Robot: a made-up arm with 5 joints.
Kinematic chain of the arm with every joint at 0, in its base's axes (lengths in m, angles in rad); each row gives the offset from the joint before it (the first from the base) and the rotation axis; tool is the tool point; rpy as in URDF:
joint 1: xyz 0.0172 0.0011 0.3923 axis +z
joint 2: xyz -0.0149 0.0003 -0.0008 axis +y
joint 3: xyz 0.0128 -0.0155 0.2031 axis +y
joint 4: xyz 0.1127 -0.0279 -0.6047 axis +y
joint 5: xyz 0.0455 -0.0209 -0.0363 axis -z
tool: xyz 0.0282 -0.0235 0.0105 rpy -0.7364 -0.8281 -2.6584
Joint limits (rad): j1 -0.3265..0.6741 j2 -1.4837..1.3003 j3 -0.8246..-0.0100 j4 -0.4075..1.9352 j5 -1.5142..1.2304
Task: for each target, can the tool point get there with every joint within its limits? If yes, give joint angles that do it. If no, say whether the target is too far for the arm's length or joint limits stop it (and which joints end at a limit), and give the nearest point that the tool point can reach.
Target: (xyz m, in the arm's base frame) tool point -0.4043 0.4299 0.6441
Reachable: no: joint limits stop it (at a limit: joint 1, joint 2, joint 3, joint 4, joint 5) | nearest point -0.4056 0.1050 0.1894 | short by 0.559 m
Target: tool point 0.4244 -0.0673 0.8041
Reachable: yes | joints 0.0429 -1.2056 -0.7292 1.5091 -0.0581
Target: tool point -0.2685 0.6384 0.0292
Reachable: no: joint limits stop it (at a limit: joint 1, joint 2, joint 5) | nearest point -0.3776 0.0955 0.0726 | short by 0.555 m
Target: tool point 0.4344 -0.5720 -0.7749
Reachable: no: too far | nearest point 0.2480 -0.1622 -0.1700 | short by 0.754 m
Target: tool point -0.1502 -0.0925 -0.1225
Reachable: yes | joints 0.1080 1.0126 -0.3075 0.9768 -0.3905
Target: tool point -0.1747 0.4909 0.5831
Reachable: no: joint limits stop it (at a limit: joint 1, joint 2, joint 4, joint 5) | nearest point 0.3225 0.1974 0.6721 | short by 0.584 m
